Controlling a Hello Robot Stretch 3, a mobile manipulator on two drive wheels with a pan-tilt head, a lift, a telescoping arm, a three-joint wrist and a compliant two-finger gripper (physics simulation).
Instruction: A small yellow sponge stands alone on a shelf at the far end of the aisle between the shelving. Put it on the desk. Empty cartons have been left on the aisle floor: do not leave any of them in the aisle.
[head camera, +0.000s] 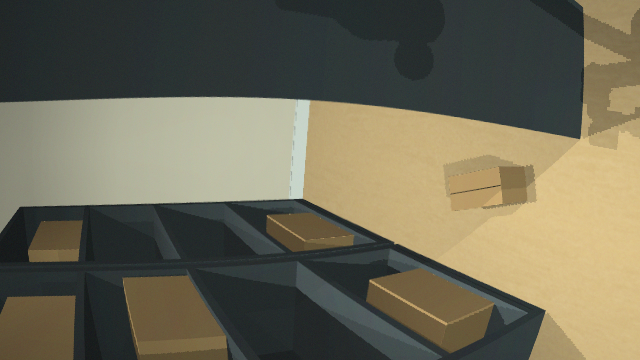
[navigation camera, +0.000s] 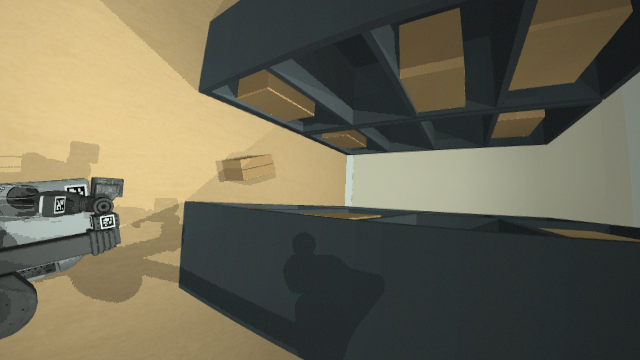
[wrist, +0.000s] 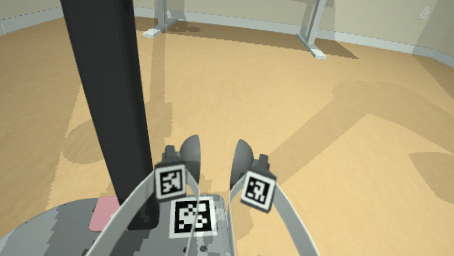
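Seen in the pictures: gripper, between the fingertips: (wrist: 216, 154); robot's base, origin of its link: (navigation camera: 24, 195).
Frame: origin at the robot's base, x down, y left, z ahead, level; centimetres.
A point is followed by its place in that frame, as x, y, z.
A brown carton (head camera: 475, 189) {-18.0, -95.8, 5.9} (navigation camera: 250, 168) {-18.2, -89.8, 5.2} lies on the floor by the aisle between two dark shelving units, apart from both. My gripper (wrist: 216, 154) {-30.5, 9.7, 1.6} is open partway in the wrist view, with a gap between its rounded fingertips and nothing held. It hangs above the robot's own base, beside a black post. Two pale legs with flat feet (wrist: 312, 32) {-11.9, 169.4, 97.3} (wrist: 161, 14) {-11.1, 194.7, -23.0} stand by the far wall in the wrist view; they look like desk legs, and their top is out of view. The yellow sponge does not show in these views.
One shelving unit (head camera: 517, 342) {-16.4, -71.2, 56.9} (navigation camera: 300, 30) {-72.4, -71.2, 57.3} has open compartments holding several brown boxes. The other unit (head camera: 200, 50) {-116.9, -57.4, -16.6} (navigation camera: 225, 260) {-40.3, -54.4, -32.5} turns a plain dark side to the cameras. A pale wall (head camera: 150, 150) {-100.2, -247.5, -14.9} (navigation camera: 450, 180) {-113.1, -247.7, -14.6} rises beyond them. Robot shadows fall on the floor and the plain side.
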